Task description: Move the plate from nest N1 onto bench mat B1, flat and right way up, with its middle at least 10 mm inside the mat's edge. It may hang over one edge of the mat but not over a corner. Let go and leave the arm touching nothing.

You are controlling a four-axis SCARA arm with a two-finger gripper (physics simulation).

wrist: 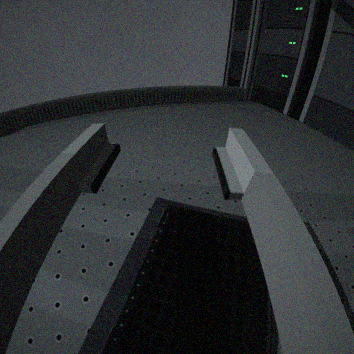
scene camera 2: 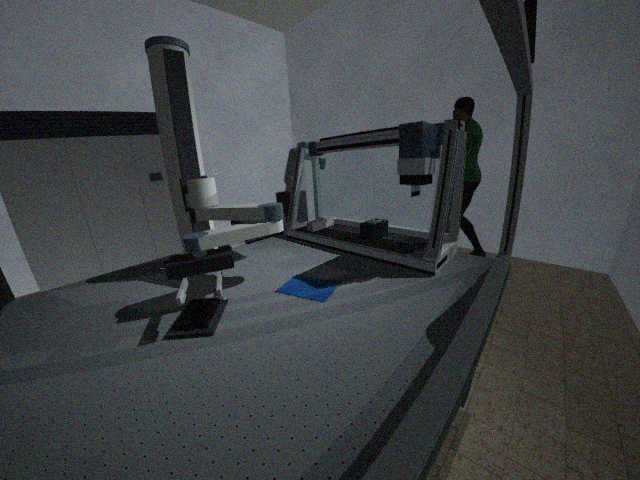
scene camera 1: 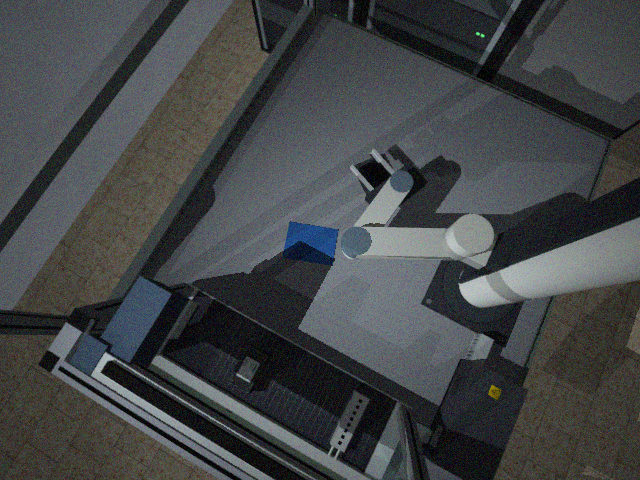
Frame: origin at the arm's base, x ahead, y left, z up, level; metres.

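Seen in the pictures: gripper, between the fingertips: [wrist: 165, 137] [scene camera 2: 199, 297] [scene camera 1: 362, 158]; arm's base, origin of its link: [scene camera 1: 478, 285].
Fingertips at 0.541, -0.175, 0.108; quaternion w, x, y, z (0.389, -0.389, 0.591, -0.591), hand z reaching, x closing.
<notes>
Pixels of each thing's top centre, then the offset from my fingertips to it, as dx, dy, dz. "*": a spot on its surface instead. Level surfaces: height alone.
- dark plate, centre of its top: [wrist: 197, 281] [scene camera 2: 197, 310] [scene camera 1: 378, 177] -0.073, +0.004, -0.069
- blue mat, height of its surface: dz -0.093
- gantry machine, a spot on its surface: [scene camera 1: 268, 330] * +0.001, +0.632, -0.046
- dark box with a yellow label, a spot on its surface: [scene camera 1: 494, 392] * -0.660, +0.476, +0.021
The dark plate [scene camera 1: 374, 174] [scene camera 2: 197, 316] [wrist: 200, 280] lies low in the nest, whose grey rim [wrist: 125, 280] shows along its left side in the wrist view. My gripper [scene camera 1: 363, 160] [scene camera 2: 201, 298] [wrist: 165, 137] is shut as far as it goes and holds nothing; its two fingers stand apart above the plate and nest. The blue mat [scene camera 1: 311, 235] [scene camera 2: 305, 289], which I take for B1, lies flat on the bench, left of the arm's elbow in scene camera 1 and partly in shadow. No label is readable. The plate's near end is cut off in the wrist view.
A gantry machine [scene camera 1: 268, 330] [scene camera 2: 356, 250] with a dark deck stands beyond the mat in scene camera 2. The arm's column [scene camera 2: 178, 113] stands at the left there. A dark box with a yellow label [scene camera 1: 494, 392] is at the lower right in scene camera 1. A person [scene camera 2: 471, 155] stands behind the gantry.
</notes>
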